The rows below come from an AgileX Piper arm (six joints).
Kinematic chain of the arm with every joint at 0, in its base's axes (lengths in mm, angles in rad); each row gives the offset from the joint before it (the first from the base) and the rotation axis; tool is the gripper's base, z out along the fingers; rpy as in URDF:
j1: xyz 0 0 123 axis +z
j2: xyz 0 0 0 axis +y
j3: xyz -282.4 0 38.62 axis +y
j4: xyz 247.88 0 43.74 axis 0.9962 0 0.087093
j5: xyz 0 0 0 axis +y
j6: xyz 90.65 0 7.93 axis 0.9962 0 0.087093
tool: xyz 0 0 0 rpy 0 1.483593 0
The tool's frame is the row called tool.
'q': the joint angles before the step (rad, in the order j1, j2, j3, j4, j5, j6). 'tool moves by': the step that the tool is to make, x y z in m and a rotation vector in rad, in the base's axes. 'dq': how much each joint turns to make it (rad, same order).
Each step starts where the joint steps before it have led.
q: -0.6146 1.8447 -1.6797 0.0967 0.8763 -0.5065
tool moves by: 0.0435 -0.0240 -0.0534 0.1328 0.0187 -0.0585
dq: 0.0023 0.2284 -0.1599 0.0614 0.0169 0.0672
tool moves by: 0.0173 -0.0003 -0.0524 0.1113 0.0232 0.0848
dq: -0.0001 0.1171 -0.0022 0.1431 -0.0086 -0.1333
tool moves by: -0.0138 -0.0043 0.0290 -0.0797 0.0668 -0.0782
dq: -0.0001 -0.0564 -0.0248 -0.1728 0.0668 0.1457
